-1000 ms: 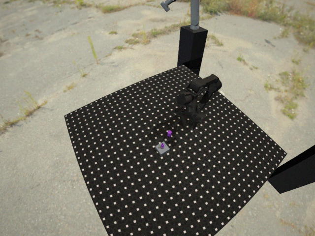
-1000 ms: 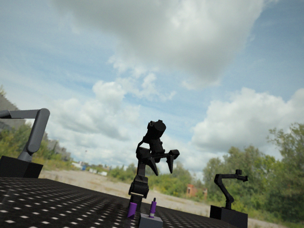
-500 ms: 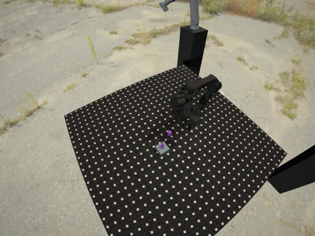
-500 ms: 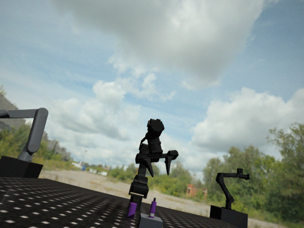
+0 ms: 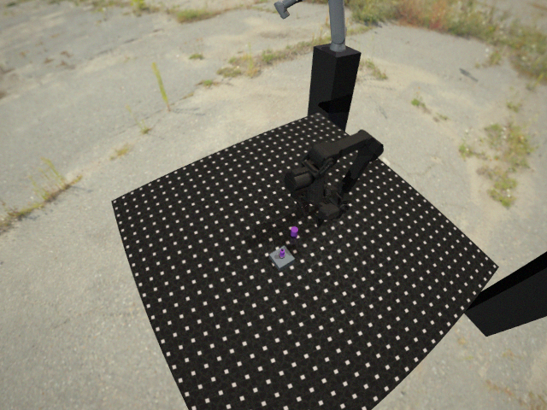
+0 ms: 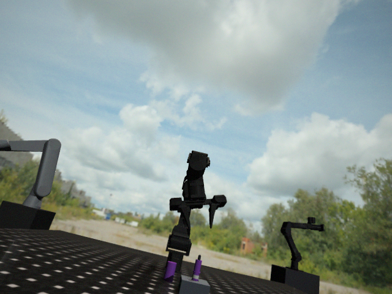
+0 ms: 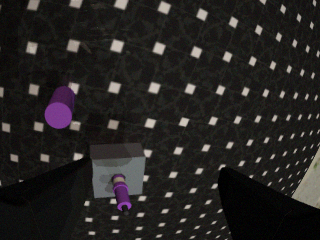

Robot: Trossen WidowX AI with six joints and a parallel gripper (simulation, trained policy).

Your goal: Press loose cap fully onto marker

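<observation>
Right now my gripper tip is 130 mm above the purple cap, 60 mm to the left of it and 20 mm short of it. Also, from my gripper tip: grey holder block (140 mm below, 120 mm ahead).
</observation>
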